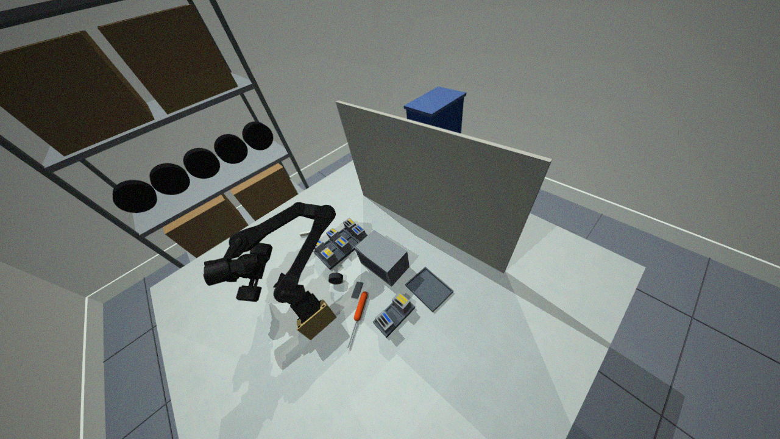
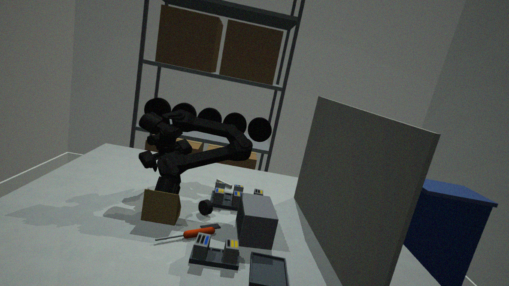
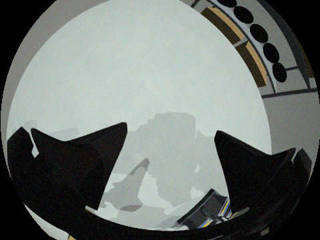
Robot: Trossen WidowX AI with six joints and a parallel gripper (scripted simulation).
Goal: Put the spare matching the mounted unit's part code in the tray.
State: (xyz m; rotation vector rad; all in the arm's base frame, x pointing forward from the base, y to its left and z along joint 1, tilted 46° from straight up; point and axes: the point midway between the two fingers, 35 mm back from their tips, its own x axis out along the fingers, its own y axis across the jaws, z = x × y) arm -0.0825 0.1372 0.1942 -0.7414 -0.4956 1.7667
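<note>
My gripper tip is 38 cm short of the grey spare and 3 cm above it. Also, from my gripper tip: tall panel 60 cm ahead, 18 cm to the right, 15 cm above; then tray 44 cm ahead, 40 cm to the right, 7 cm below; then grey mounted unit 38 cm ahead, 22 cm to the right, 2 cm below.
</note>
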